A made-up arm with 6 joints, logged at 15 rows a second.
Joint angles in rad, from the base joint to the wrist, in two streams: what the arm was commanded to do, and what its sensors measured. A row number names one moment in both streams.
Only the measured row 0 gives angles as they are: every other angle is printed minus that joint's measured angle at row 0.
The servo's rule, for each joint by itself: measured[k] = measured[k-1] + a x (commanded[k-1-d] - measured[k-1]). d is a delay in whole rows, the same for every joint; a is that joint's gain. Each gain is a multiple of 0.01, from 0.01 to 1. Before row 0 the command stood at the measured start. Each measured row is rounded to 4 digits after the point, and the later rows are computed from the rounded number. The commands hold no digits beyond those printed.
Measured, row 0: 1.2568, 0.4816, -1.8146, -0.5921, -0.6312, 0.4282
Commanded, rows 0 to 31: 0.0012, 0.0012, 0.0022, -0.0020, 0.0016, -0.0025; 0.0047, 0.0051, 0.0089, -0.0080, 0.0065, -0.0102; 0.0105, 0.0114, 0.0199, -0.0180, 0.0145, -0.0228; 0.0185, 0.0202, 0.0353, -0.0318, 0.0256, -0.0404; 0.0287, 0.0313, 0.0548, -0.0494, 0.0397, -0.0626; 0.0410, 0.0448, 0.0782, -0.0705, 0.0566, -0.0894; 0.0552, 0.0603, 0.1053, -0.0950, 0.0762, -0.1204; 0.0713, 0.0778, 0.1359, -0.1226, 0.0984, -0.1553; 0.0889, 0.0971, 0.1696, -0.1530, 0.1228, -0.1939; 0.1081, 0.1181, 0.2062, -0.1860, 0.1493, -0.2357; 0.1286, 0.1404, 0.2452, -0.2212, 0.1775, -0.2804; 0.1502, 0.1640, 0.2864, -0.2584, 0.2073, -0.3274; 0.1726, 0.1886, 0.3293, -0.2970, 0.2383, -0.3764; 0.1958, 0.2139, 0.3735, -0.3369, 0.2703, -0.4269; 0.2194, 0.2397, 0.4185, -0.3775, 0.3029, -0.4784; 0.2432, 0.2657, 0.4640, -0.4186, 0.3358, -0.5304; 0.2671, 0.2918, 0.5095, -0.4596, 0.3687, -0.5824; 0.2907, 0.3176, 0.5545, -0.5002, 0.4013, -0.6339; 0.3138, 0.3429, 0.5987, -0.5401, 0.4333, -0.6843; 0.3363, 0.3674, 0.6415, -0.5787, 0.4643, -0.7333; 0.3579, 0.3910, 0.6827, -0.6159, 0.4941, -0.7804; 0.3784, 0.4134, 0.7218, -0.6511, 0.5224, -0.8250; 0.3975, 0.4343, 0.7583, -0.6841, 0.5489, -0.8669; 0.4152, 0.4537, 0.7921, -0.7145, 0.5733, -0.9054; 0.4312, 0.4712, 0.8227, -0.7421, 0.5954, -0.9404; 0.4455, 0.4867, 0.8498, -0.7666, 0.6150, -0.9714; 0.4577, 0.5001, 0.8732, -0.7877, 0.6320, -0.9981; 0.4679, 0.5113, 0.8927, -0.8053, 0.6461, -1.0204; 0.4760, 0.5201, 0.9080, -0.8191, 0.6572, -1.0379; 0.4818, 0.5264, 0.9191, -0.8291, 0.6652, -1.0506; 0.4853, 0.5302, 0.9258, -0.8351, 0.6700, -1.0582; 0.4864, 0.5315, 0.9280, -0.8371, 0.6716, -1.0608
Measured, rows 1 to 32: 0.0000, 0.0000, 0.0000, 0.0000, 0.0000, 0.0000; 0.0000, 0.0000, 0.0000, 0.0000, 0.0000, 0.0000; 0.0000, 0.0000, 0.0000, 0.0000, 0.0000, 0.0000; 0.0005, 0.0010, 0.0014, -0.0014, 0.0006, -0.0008; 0.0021, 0.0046, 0.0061, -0.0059, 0.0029, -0.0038; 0.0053, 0.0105, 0.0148, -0.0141, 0.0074, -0.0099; 0.0103, 0.0189, 0.0277, -0.0261, 0.0145, -0.0197; 0.0173, 0.0297, 0.0448, -0.0419, 0.0243, -0.0334; 0.0263, 0.0428, 0.0658, -0.0613, 0.0369, -0.0513; 0.0373, 0.0580, 0.0907, -0.0842, 0.0522, -0.0734; 0.0502, 0.0752, 0.1192, -0.1103, 0.0702, -0.0996; 0.0649, 0.0943, 0.1510, -0.1393, 0.0907, -0.1298; 0.0813, 0.1150, 0.1858, -0.1711, 0.1136, -0.1637; 0.0993, 0.1371, 0.2232, -0.2052, 0.1385, -0.2010; 0.1186, 0.1605, 0.2630, -0.2414, 0.1653, -0.2414; 0.1391, 0.1849, 0.3048, -0.2792, 0.1938, -0.2846; 0.1606, 0.2101, 0.3481, -0.3184, 0.2236, -0.3301; 0.1829, 0.2359, 0.3925, -0.3586, 0.2545, -0.3776; 0.2058, 0.2618, 0.4375, -0.3994, 0.2862, -0.4265; 0.2291, 0.2879, 0.4829, -0.4403, 0.3184, -0.4764; 0.2525, 0.3137, 0.5280, -0.4810, 0.3507, -0.5268; 0.2758, 0.3391, 0.5725, -0.5212, 0.3829, -0.5772; 0.2988, 0.3637, 0.6160, -0.5603, 0.4146, -0.6272; 0.3213, 0.3875, 0.6580, -0.5981, 0.4456, -0.6762; 0.3430, 0.4100, 0.6982, -0.6341, 0.4756, -0.7238; 0.3637, 0.4311, 0.7361, -0.6681, 0.5042, -0.7696; 0.3833, 0.4508, 0.7714, -0.6997, 0.5311, -0.8131; 0.4015, 0.4685, 0.8037, -0.7285, 0.5562, -0.8538; 0.4182, 0.4843, 0.8327, -0.7544, 0.5791, -0.8914; 0.4332, 0.4980, 0.8582, -0.7770, 0.5997, -0.9255; 0.4464, 0.5096, 0.8799, -0.7962, 0.6178, -0.9559; 0.4576, 0.5187, 0.8976, -0.8118, 0.6332, -0.9821
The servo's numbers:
d 3
a 0.38 0.87 0.63 0.68 0.39 0.32

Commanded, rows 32 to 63: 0.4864, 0.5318, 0.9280, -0.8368, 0.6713, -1.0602; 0.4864, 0.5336, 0.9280, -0.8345, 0.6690, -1.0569; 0.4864, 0.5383, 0.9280, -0.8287, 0.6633, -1.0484; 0.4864, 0.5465, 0.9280, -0.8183, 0.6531, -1.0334; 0.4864, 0.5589, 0.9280, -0.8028, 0.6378, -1.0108; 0.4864, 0.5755, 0.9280, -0.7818, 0.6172, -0.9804; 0.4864, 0.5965, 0.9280, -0.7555, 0.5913, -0.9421; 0.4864, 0.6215, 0.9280, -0.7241, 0.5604, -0.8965; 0.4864, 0.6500, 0.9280, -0.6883, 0.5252, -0.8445; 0.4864, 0.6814, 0.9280, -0.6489, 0.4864, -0.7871; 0.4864, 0.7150, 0.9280, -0.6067, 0.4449, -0.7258; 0.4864, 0.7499, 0.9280, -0.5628, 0.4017, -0.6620; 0.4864, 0.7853, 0.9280, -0.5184, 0.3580, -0.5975; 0.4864, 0.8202, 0.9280, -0.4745, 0.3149, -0.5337; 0.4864, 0.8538, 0.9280, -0.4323, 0.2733, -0.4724; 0.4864, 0.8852, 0.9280, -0.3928, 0.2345, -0.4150; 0.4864, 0.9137, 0.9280, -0.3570, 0.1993, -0.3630; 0.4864, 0.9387, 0.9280, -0.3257, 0.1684, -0.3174; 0.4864, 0.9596, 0.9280, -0.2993, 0.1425, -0.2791; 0.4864, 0.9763, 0.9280, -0.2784, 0.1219, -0.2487; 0.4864, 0.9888, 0.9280, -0.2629, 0.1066, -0.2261; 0.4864, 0.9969, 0.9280, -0.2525, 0.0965, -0.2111; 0.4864, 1.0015, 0.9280, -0.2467, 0.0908, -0.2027; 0.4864, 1.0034, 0.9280, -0.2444, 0.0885, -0.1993; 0.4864, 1.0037, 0.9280, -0.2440, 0.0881, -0.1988; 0.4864, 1.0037, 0.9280, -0.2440, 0.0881, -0.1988; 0.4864, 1.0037, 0.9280, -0.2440, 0.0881, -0.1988; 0.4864, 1.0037, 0.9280, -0.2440, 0.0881, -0.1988; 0.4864, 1.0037, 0.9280, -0.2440, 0.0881, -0.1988; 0.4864, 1.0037, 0.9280, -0.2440, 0.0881, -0.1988; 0.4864, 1.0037, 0.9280, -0.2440, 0.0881, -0.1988; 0.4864, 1.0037, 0.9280, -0.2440, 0.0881, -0.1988
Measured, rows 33 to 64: 0.4668, 0.5254, 0.9111, -0.8236, 0.6457, -1.0040; 0.4738, 0.5296, 0.9204, -0.8314, 0.6552, -1.0213; 0.4786, 0.5313, 0.9252, -0.8353, 0.6616, -1.0339; 0.4816, 0.5317, 0.9270, -0.8363, 0.6654, -1.0423; 0.4834, 0.5334, 0.9276, -0.8351, 0.6668, -1.0470; 0.4845, 0.5377, 0.9279, -0.8307, 0.6654, -1.0474; 0.4852, 0.5454, 0.9280, -0.8223, 0.6606, -1.0429; 0.4857, 0.5571, 0.9280, -0.8090, 0.6517, -1.0326; 0.4860, 0.5731, 0.9280, -0.7905, 0.6382, -1.0159; 0.4862, 0.5935, 0.9280, -0.7667, 0.6199, -0.9923; 0.4863, 0.6179, 0.9280, -0.7377, 0.5967, -0.9616; 0.4863, 0.6458, 0.9280, -0.7041, 0.5688, -0.9241; 0.4863, 0.6768, 0.9280, -0.6666, 0.5367, -0.8803; 0.4863, 0.7100, 0.9280, -0.6259, 0.5009, -0.8309; 0.4863, 0.7447, 0.9280, -0.5830, 0.4622, -0.7769; 0.4863, 0.7800, 0.9280, -0.5391, 0.4216, -0.7195; 0.4863, 0.8150, 0.9280, -0.4952, 0.3800, -0.6600; 0.4863, 0.8488, 0.9280, -0.4524, 0.3384, -0.6000; 0.4863, 0.8805, 0.9280, -0.4119, 0.2979, -0.5408; 0.4863, 0.9094, 0.9280, -0.3746, 0.2594, -0.4839; 0.4863, 0.9349, 0.9280, -0.3413, 0.2239, -0.4306; 0.4863, 0.9564, 0.9280, -0.3127, 0.1922, -0.3821; 0.4863, 0.9737, 0.9280, -0.2894, 0.1648, -0.3394; 0.4863, 0.9868, 0.9280, -0.2714, 0.1421, -0.3031; 0.4863, 0.9956, 0.9280, -0.2585, 0.1243, -0.2737; 0.4863, 1.0007, 0.9280, -0.2505, 0.1112, -0.2510; 0.4863, 1.0030, 0.9280, -0.2464, 0.1023, -0.2345; 0.4863, 1.0036, 0.9280, -0.2448, 0.0968, -0.2231; 0.4863, 1.0037, 0.9280, -0.2443, 0.0934, -0.2153; 0.4863, 1.0037, 0.9280, -0.2441, 0.0913, -0.2100; 0.4863, 1.0037, 0.9280, -0.2440, 0.0901, -0.2064; 0.4863, 1.0037, 0.9280, -0.2440, 0.0893, -0.2040
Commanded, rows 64 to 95: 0.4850, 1.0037, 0.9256, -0.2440, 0.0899, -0.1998; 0.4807, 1.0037, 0.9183, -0.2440, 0.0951, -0.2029; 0.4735, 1.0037, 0.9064, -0.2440, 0.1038, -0.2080; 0.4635, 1.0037, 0.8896, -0.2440, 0.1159, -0.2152; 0.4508, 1.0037, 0.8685, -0.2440, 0.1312, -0.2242; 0.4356, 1.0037, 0.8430, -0.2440, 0.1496, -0.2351; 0.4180, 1.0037, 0.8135, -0.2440, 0.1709, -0.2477; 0.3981, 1.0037, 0.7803, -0.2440, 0.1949, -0.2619; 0.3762, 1.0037, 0.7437, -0.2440, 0.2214, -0.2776; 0.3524, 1.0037, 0.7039, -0.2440, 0.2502, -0.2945; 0.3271, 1.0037, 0.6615, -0.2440, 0.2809, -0.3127; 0.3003, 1.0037, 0.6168, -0.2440, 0.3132, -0.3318; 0.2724, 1.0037, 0.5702, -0.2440, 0.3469, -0.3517; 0.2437, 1.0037, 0.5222, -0.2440, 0.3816, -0.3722; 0.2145, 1.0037, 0.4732, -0.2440, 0.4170, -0.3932; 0.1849, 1.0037, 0.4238, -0.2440, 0.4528, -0.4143; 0.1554, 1.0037, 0.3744, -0.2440, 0.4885, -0.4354; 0.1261, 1.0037, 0.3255, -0.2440, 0.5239, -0.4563; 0.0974, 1.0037, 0.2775, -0.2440, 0.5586, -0.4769; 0.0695, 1.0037, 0.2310, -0.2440, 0.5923, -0.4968; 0.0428, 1.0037, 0.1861, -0.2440, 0.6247, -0.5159; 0.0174, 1.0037, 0.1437, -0.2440, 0.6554, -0.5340; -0.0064, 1.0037, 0.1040, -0.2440, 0.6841, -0.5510; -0.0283, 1.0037, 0.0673, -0.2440, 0.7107, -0.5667; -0.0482, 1.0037, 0.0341, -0.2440, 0.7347, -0.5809; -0.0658, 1.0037, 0.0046, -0.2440, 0.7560, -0.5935; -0.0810, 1.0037, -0.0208, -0.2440, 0.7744, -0.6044; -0.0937, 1.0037, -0.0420, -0.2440, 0.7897, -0.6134; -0.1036, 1.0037, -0.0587, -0.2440, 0.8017, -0.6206; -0.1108, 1.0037, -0.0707, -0.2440, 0.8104, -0.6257; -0.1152, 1.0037, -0.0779, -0.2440, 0.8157, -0.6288; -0.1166, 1.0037, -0.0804, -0.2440, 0.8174, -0.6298
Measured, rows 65 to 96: 0.4863, 1.0037, 0.9280, -0.2440, 0.0888, -0.2023; 0.4863, 1.0037, 0.9280, -0.2440, 0.0885, -0.2012; 0.4863, 1.0037, 0.9280, -0.2440, 0.0883, -0.2004; 0.4858, 1.0037, 0.9265, -0.2440, 0.0889, -0.2002; 0.4839, 1.0037, 0.9213, -0.2440, 0.0913, -0.2011; 0.4799, 1.0037, 0.9119, -0.2440, 0.0962, -0.2033; 0.4737, 1.0037, 0.8979, -0.2440, 0.1039, -0.2071; 0.4650, 1.0037, 0.8794, -0.2440, 0.1145, -0.2126; 0.4538, 1.0037, 0.8565, -0.2440, 0.1282, -0.2198; 0.4402, 1.0037, 0.8294, -0.2440, 0.1449, -0.2287; 0.4242, 1.0037, 0.7985, -0.2440, 0.1644, -0.2393; 0.4060, 1.0037, 0.7640, -0.2440, 0.1866, -0.2516; 0.3856, 1.0037, 0.7261, -0.2440, 0.2114, -0.2653; 0.3634, 1.0037, 0.6854, -0.2440, 0.2385, -0.2805; 0.3394, 1.0037, 0.6422, -0.2440, 0.2676, -0.2969; 0.3139, 1.0037, 0.5968, -0.2440, 0.2985, -0.3144; 0.2872, 1.0037, 0.5498, -0.2440, 0.3309, -0.3329; 0.2596, 1.0037, 0.5015, -0.2440, 0.3645, -0.3522; 0.2312, 1.0037, 0.4525, -0.2440, 0.3989, -0.3721; 0.2024, 1.0037, 0.4033, -0.2440, 0.4338, -0.3924; 0.1734, 1.0037, 0.3543, -0.2440, 0.4689, -0.4128; 0.1445, 1.0037, 0.3059, -0.2440, 0.5039, -0.4333; 0.1160, 1.0037, 0.2587, -0.2440, 0.5384, -0.4536; 0.0882, 1.0037, 0.2130, -0.2440, 0.5721, -0.4735; 0.0613, 1.0037, 0.1693, -0.2440, 0.6046, -0.4929; 0.0356, 1.0037, 0.1282, -0.2440, 0.6356, -0.5115; 0.0113, 1.0037, 0.0898, -0.2440, 0.6649, -0.5292; -0.0113, 1.0037, 0.0547, -0.2440, 0.6921, -0.5457; -0.0320, 1.0037, 0.0231, -0.2440, 0.7170, -0.5610; -0.0506, 1.0037, -0.0046, -0.2440, 0.7394, -0.5749; -0.0670, 1.0037, -0.0282, -0.2440, 0.7590, -0.5872; -0.0809, 1.0037, -0.0474, -0.2440, 0.7757, -0.5979
